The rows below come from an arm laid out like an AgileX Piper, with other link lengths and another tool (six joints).
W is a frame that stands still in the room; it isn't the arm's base.
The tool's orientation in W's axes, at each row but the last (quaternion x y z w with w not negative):
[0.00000, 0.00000, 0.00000, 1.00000]
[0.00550, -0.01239, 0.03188, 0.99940]
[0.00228, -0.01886, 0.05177, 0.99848]
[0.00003, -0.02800, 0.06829, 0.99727]
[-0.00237, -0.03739, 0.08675, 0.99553]
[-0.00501, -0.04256, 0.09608, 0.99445]
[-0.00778, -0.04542, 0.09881, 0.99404]
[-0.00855, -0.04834, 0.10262, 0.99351]
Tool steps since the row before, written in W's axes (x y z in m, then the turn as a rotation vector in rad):
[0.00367, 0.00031, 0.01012, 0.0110, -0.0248, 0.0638]
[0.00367, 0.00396, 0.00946, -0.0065, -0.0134, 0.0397]
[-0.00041, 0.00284, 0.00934, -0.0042, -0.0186, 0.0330]
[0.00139, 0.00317, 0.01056, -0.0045, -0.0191, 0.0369]
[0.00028, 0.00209, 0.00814, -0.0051, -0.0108, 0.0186]
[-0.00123, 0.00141, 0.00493, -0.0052, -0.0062, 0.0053]
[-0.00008, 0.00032, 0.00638, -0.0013, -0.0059, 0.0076]
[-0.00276, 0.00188, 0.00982, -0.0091, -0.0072, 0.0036]
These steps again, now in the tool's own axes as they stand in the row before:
[0.00367, 0.00031, 0.01012, 0.0110, -0.0248, 0.0638]
[0.00415, 0.00381, 0.00932, -0.0063, -0.0126, 0.0400]
[0.00024, 0.00289, 0.00933, -0.0048, -0.0180, 0.0333]
[0.00240, 0.00291, 0.01045, -0.0050, -0.0184, 0.0372]
[0.00124, 0.00192, 0.00809, -0.0055, -0.0100, 0.0189]
[-0.00052, 0.00153, 0.00502, -0.0058, -0.0052, 0.0057]
[0.00055, 0.00017, 0.00636, -0.0018, -0.0057, 0.0076]
[-0.00138, 0.00214, 0.01006, -0.0100, -0.0053, 0.0044]

